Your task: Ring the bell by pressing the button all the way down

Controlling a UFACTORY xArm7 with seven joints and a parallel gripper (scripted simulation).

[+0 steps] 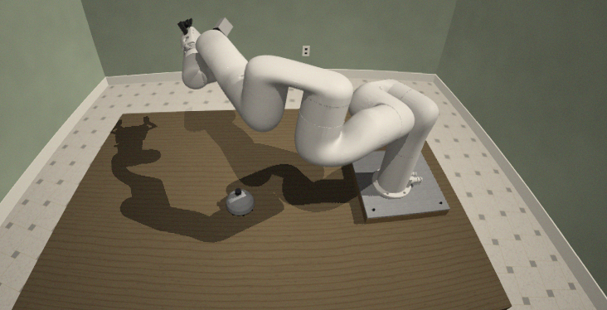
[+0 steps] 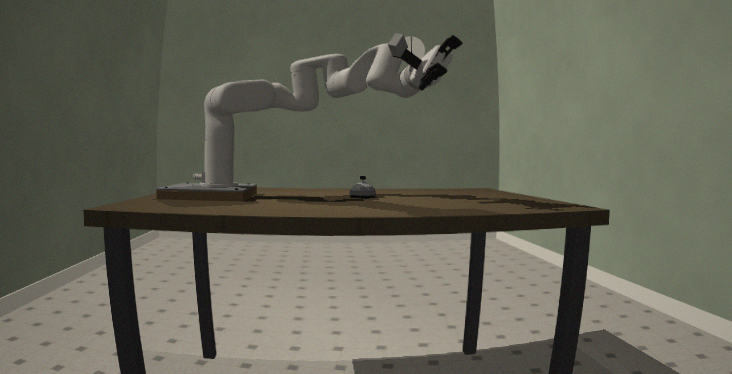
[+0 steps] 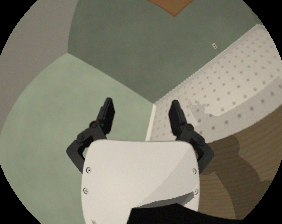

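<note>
The bell button is 410 mm to the left of my hand, 310 mm below it and 170 mm behind it. From my hand the other things lie so: silver dome bell 410 mm to the left, 330 mm below, 170 mm behind.
</note>
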